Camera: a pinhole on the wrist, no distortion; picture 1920 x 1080 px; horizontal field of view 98.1 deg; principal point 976.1 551.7 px. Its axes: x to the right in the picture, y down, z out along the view. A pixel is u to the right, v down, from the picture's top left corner.
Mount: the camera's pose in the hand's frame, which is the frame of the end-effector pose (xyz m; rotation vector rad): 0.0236 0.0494 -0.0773 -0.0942 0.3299 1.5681
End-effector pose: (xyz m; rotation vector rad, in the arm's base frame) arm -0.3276 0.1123 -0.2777 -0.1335 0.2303 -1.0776
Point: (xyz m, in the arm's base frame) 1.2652 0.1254 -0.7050
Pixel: outside the picture
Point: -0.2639 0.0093 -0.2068
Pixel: 415 206
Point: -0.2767 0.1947 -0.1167
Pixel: 731 1038
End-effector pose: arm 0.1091 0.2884 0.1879 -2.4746 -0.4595 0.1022
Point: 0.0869 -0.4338 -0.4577
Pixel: outside the picture
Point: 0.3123 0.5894 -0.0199
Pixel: 536 92
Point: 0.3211 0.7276 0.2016
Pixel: outside the picture
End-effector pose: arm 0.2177 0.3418 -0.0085 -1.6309 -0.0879 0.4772
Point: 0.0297 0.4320 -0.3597
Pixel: 1649 862
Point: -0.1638 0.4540 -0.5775
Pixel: 1840 1002
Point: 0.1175 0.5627 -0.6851
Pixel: 1763 435
